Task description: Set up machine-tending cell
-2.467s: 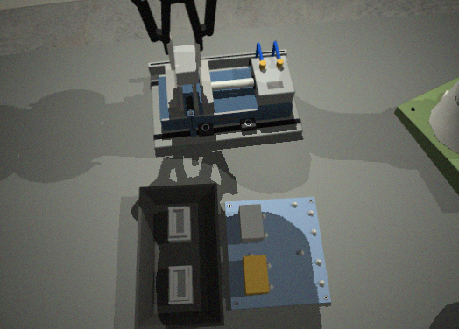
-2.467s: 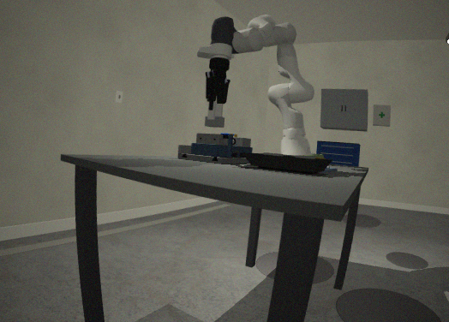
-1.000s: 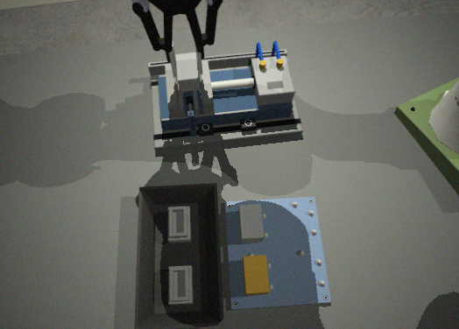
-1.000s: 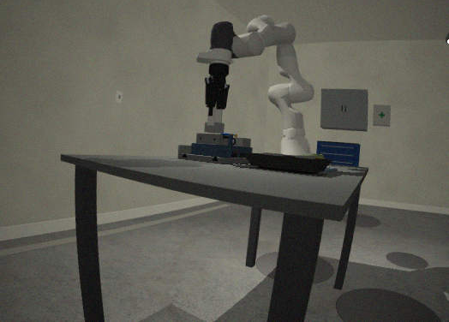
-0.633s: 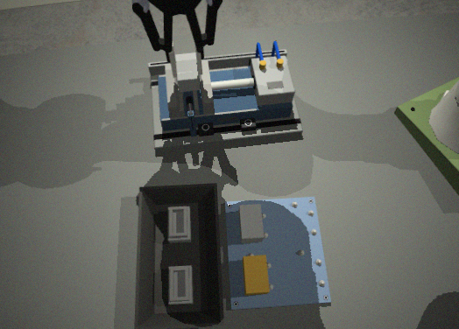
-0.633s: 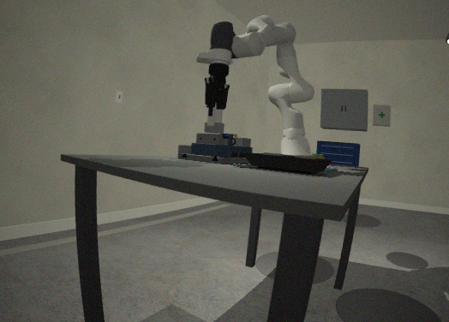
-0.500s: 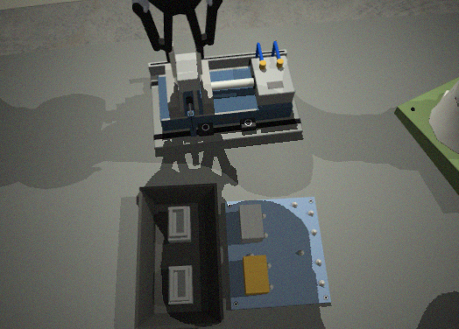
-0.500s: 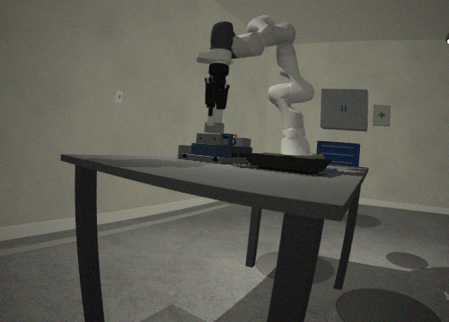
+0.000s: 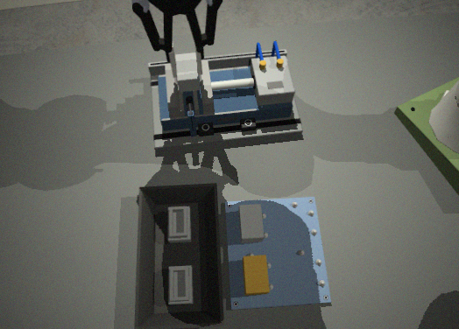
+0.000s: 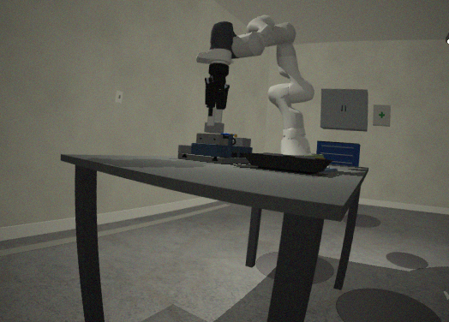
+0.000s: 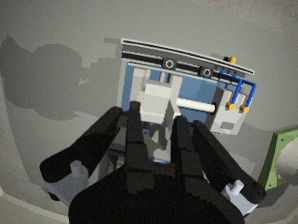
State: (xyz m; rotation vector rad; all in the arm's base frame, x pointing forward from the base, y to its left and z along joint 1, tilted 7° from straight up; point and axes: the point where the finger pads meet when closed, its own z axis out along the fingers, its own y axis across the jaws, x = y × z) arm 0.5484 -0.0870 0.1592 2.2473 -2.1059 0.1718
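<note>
My gripper is now 30 mm short of the fixed jaw, 10 mm to the right of it and 80 mm above it. The rest, counted from my hand: work stop: 50 mm to the left, 70 mm below; moving jaw: 30 mm behind, 80 mm below; vise: 70 mm behind, 120 mm below.
</note>
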